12 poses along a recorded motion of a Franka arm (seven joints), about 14 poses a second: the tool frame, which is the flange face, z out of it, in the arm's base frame.
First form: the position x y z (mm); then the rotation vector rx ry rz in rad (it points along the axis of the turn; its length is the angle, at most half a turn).
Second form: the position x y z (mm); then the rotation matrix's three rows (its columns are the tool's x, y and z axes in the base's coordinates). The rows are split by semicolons. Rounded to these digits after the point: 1 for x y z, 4 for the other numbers.
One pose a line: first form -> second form
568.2 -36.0 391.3 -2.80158 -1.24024 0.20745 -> 568.2 -36.0 391.3; 0.6651 0.7312 -0.1517; 0.7408 -0.6717 0.0100; -0.0946 -0.1190 -0.9884
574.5 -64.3 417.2 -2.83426 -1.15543 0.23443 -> 574.5 -64.3 417.2; 0.7054 0.6887 -0.1679; 0.6997 -0.7144 0.0089; -0.1138 -0.1237 -0.9858
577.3 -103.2 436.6 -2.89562 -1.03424 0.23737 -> 577.3 -103.2 436.6; 0.7634 0.6248 -0.1637; 0.6337 -0.7736 0.0025; -0.1251 -0.1057 -0.9865
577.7 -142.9 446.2 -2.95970 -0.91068 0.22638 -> 577.7 -142.9 446.2; 0.8174 0.5563 -0.1497; 0.5617 -0.8273 -0.0078; -0.1282 -0.0777 -0.9887
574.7 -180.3 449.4 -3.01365 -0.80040 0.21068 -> 574.7 -180.3 449.4; 0.8597 0.4928 -0.1342; 0.4950 -0.8687 -0.0188; -0.1258 -0.0503 -0.9908
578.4 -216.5 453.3 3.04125 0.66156 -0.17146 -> 578.4 -216.5 453.3; 0.9039 0.4154 -0.1021; 0.4127 -0.9096 -0.0472; -0.1125 0.0006 -0.9936
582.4 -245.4 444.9 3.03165 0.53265 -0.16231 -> 582.4 -245.4 444.9; 0.9348 0.3427 -0.0933; 0.3365 -0.9386 -0.0764; -0.1137 0.0400 -0.9927
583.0 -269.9 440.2 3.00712 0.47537 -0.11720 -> 583.0 -269.9 440.2; 0.9485 0.3109 -0.0610; 0.3037 -0.9469 -0.1055; -0.0905 0.0815 -0.9925
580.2 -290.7 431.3 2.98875 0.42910 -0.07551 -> 580.2 -290.7 431.3; 0.9585 0.2832 -0.0321; 0.2771 -0.9524 -0.1268; -0.0665 0.1126 -0.9914
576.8 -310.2 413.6 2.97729 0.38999 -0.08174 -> 576.8 -310.2 413.6; 0.9650 0.2599 -0.0359; 0.2524 -0.9570 -0.1431; -0.0715 0.1291 -0.9891
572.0 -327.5 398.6 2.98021 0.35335 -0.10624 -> 572.0 -327.5 398.6; 0.9700 0.2373 -0.0536; 0.2275 -0.9628 -0.1454; -0.0861 0.1289 -0.9879
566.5 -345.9 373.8 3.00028 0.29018 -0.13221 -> 566.5 -345.9 373.8; 0.9777 0.1960 -0.0749; 0.1851 -0.9738 -0.1318; -0.0987 0.1150 -0.9884
